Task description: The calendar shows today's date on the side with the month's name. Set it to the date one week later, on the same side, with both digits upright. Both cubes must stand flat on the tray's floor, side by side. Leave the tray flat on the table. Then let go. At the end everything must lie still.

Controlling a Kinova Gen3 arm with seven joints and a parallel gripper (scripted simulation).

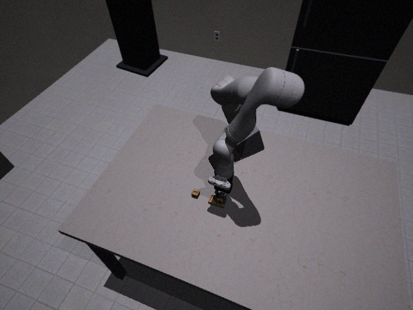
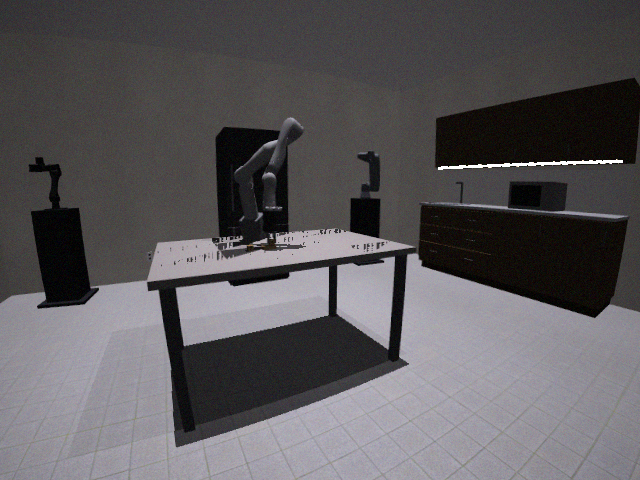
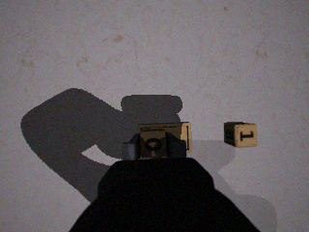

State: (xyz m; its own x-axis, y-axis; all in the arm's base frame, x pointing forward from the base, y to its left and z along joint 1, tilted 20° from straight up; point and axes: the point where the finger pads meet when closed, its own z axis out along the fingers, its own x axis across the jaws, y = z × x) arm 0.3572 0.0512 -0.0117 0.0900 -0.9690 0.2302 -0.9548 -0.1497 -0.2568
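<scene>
The wooden tray is 20 mm to the right of my hand and 40 mm below it. Round my hand: wooden cube 10 mm ahead, 120 mm to the right, 30 mm below.
</scene>
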